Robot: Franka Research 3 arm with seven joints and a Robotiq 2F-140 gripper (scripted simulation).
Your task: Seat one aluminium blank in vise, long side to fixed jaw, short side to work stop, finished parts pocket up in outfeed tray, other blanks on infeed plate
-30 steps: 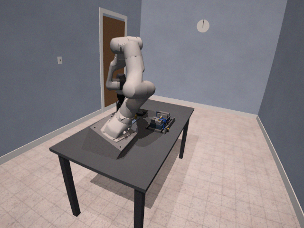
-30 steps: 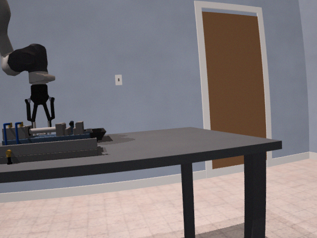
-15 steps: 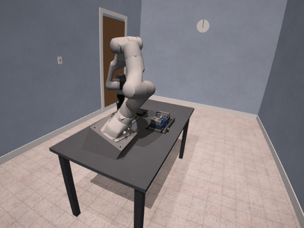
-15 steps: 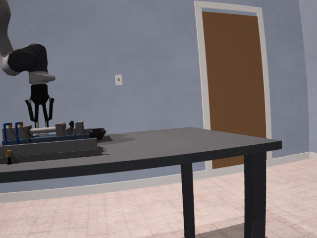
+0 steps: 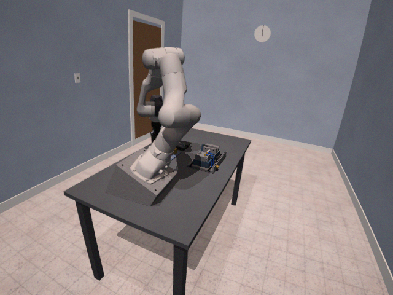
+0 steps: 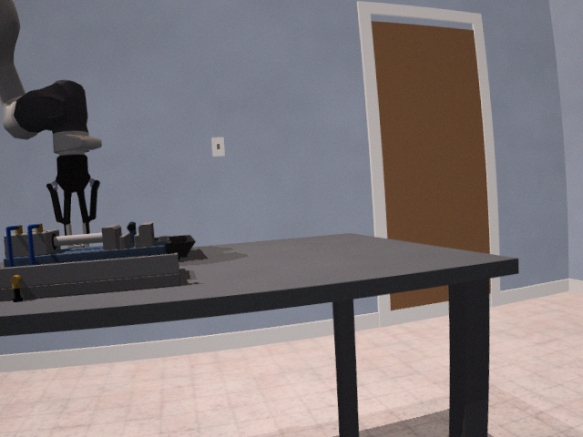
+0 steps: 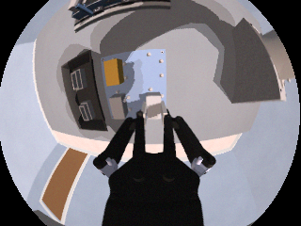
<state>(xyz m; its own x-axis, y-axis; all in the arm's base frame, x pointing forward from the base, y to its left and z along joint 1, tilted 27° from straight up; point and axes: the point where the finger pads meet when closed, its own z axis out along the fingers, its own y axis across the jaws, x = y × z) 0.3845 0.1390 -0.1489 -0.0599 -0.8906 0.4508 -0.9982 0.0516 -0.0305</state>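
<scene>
The work stop is 140 mm ahead of my hand, 330 mm to the right of it and 30 mm above it. Round my hand: vise: 70 mm ahead, 380 mm to the right, 20 mm below; then blue infeed plate: 50 mm ahead, 50 mm to the right, 60 mm below; then brass blank: 90 mm ahead, 100 mm to the right, 40 mm below.
</scene>
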